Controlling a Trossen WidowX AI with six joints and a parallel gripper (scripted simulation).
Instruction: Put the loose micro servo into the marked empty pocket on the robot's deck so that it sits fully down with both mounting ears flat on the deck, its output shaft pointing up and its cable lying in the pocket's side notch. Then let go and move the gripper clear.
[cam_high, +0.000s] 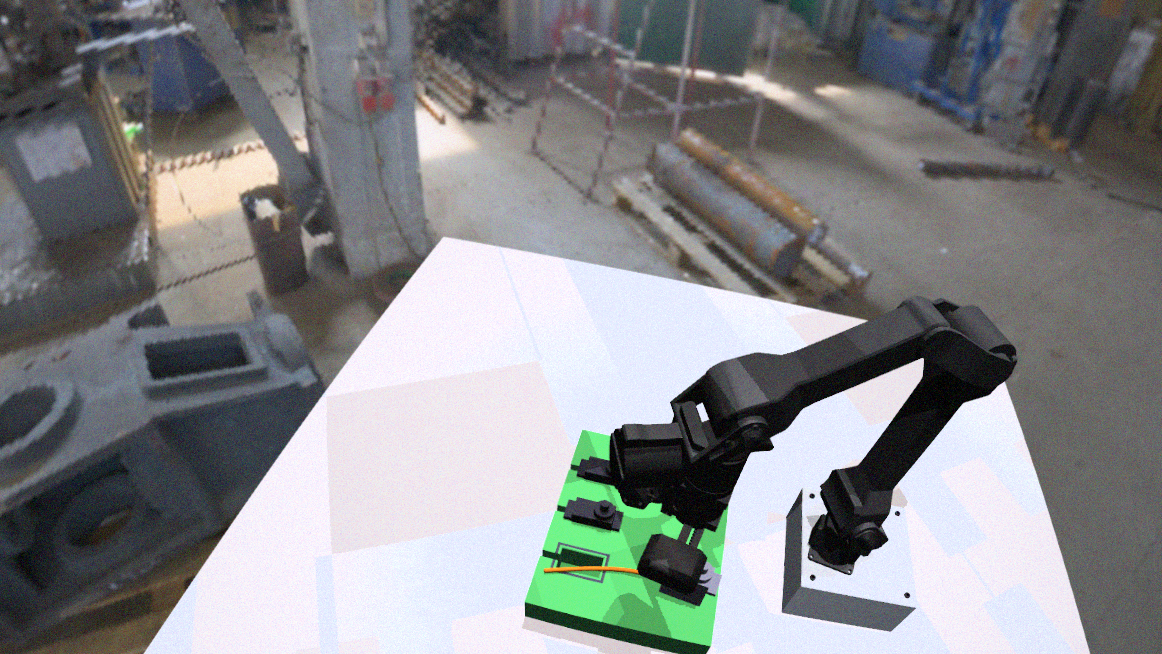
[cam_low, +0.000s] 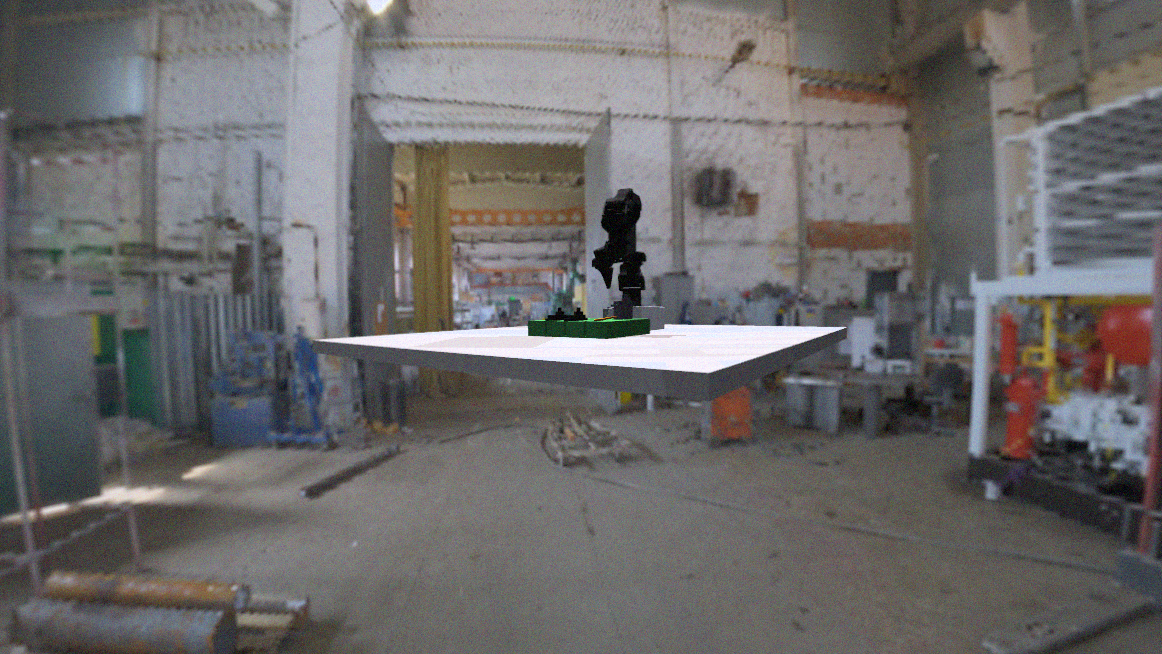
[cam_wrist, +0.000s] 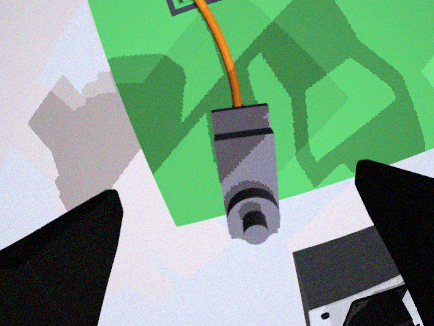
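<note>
The green deck lies 12 cm below my gripper tip, 8 cm to the right of it and 2 cm ahead of it.
</note>
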